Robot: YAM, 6 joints.
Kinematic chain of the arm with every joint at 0, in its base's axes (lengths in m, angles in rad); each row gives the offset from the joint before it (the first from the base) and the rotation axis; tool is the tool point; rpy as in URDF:
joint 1: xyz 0 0 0.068 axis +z
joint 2: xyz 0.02 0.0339 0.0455 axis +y
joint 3: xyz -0.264 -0.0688 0 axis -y
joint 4: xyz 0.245 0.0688 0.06 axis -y
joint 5: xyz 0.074 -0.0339 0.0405 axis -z
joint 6: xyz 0.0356 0 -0.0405 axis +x
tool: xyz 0 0 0 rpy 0 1.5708 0
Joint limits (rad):
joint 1: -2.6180..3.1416
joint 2: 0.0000..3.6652
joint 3: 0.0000..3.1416
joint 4: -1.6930..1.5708
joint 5: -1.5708..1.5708
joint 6: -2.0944..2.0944
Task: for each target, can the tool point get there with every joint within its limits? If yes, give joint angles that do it. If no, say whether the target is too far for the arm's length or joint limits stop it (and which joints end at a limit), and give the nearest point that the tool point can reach.
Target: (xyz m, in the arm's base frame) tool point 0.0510 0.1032 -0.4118
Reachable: no: joint limits stop it (at a limit: joint 2) | nearest point 0.0586 0.1186 -0.3611 | short by 0.054 m
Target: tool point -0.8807 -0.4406 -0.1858
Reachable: no: too far | nearest point -0.5371 -0.3044 -0.0721 | short by 0.387 m
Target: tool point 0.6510 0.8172 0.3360
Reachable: no: too far | nearest point 0.3935 0.4940 0.2463 | short by 0.423 m
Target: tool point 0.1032 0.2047 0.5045
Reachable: yes | joints -1.9078 0.3437 1.9586 -0.9203 -0.9848 1.4560
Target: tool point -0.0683 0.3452 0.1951
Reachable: yes | joints 1.6852 1.7565 1.1269 -0.4061 -0.9240 -0.7443
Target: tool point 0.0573 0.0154 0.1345
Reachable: yes | joints -0.2806 0.9552 0.2515 -1.3456 -1.0388 -0.4287
